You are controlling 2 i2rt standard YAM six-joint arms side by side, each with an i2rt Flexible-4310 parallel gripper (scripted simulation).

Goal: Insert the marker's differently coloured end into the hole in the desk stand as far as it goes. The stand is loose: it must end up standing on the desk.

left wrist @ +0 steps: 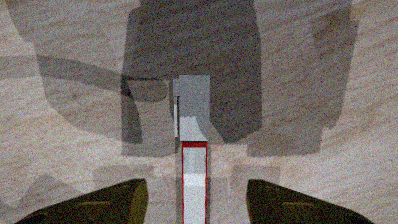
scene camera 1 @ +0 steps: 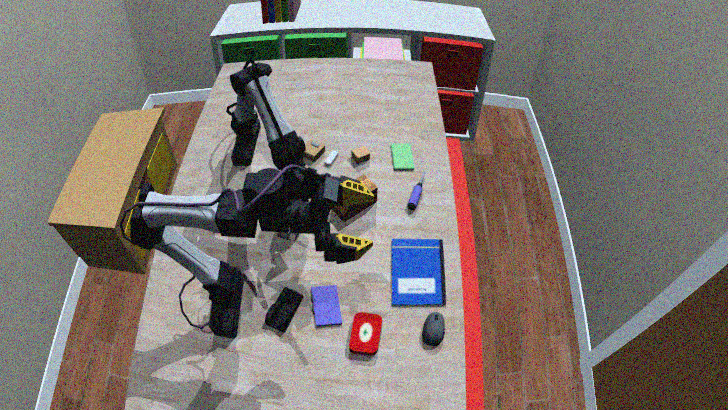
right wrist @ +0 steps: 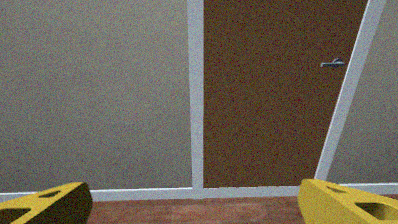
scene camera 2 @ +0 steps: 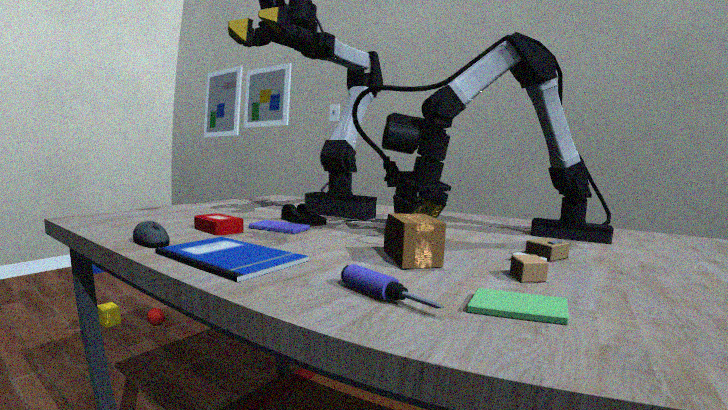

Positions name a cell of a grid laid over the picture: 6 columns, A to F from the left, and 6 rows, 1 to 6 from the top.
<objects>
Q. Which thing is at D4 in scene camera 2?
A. A brown block-shaped stand.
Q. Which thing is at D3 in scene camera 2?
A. My left gripper.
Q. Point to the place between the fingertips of my left gripper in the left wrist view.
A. C6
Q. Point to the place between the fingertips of my right gripper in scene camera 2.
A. At C1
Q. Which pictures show my right gripper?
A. Scene camera 1, the right wrist view and scene camera 2 only.
</objects>
